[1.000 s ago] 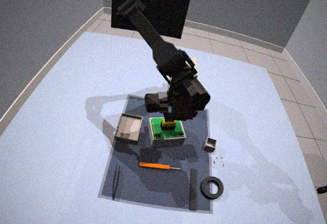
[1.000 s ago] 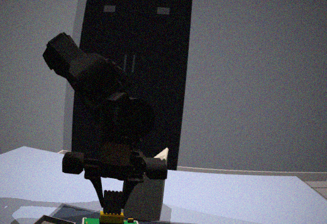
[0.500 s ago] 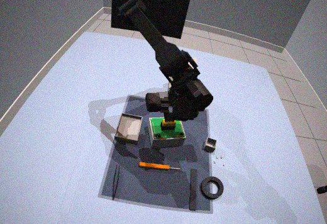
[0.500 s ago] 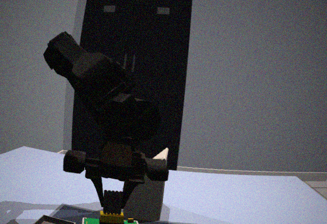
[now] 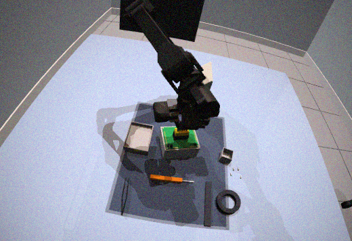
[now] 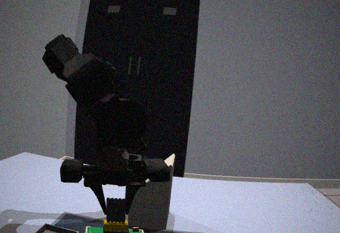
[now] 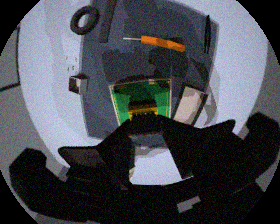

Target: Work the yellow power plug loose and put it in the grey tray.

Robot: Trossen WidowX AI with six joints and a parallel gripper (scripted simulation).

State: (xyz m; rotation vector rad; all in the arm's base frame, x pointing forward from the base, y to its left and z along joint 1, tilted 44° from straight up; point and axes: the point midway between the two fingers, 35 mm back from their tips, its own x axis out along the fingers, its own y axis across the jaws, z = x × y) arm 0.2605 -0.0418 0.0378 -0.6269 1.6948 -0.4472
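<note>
The yellow power plug lies 2 cm below my gripper tip. Also, from my gripper tip: dark mat: 11 cm below, 5 cm ahead, 1 cm to the right; grey tray: 14 cm to the right, 11 cm below, 2 cm behind; black bar: 21 cm ahead, 11 cm below, 9 cm to the left.
</note>
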